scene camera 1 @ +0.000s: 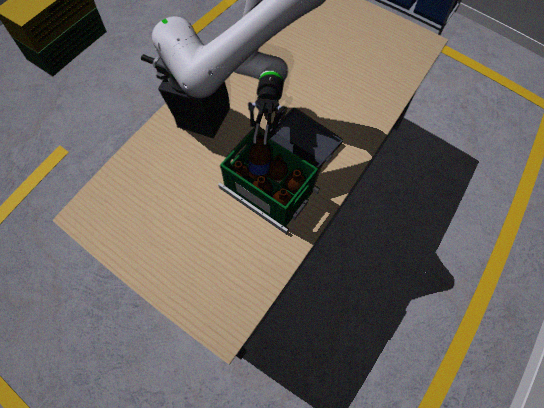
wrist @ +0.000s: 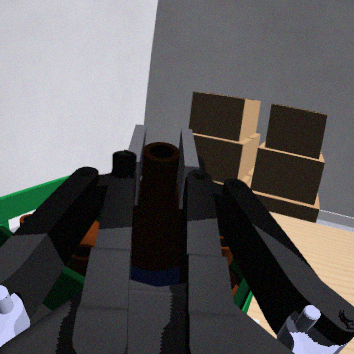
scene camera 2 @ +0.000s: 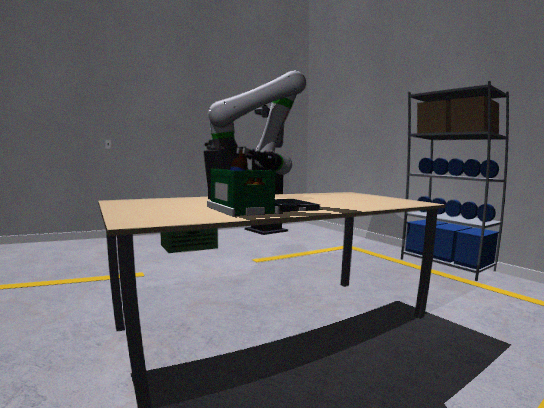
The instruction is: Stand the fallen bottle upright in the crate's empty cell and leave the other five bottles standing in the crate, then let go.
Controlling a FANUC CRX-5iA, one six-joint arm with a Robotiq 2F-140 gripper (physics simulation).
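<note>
The brown bottle with a blue label is about upright, its lower part inside the green crate, at the back-left end cell in scene camera 1. Its shoulder and neck rise above the rim; its base is hidden. My gripper is shut on its neck, with the mouth between the fingertips. Brown bottles stand in the other cells: one at the left, others along the front, and two behind.
A dark tray lies on the table right beside the crate. A light metal rail runs along the crate's front side. A black block stands at the table's far left edge. Cardboard boxes are stacked beyond the table.
</note>
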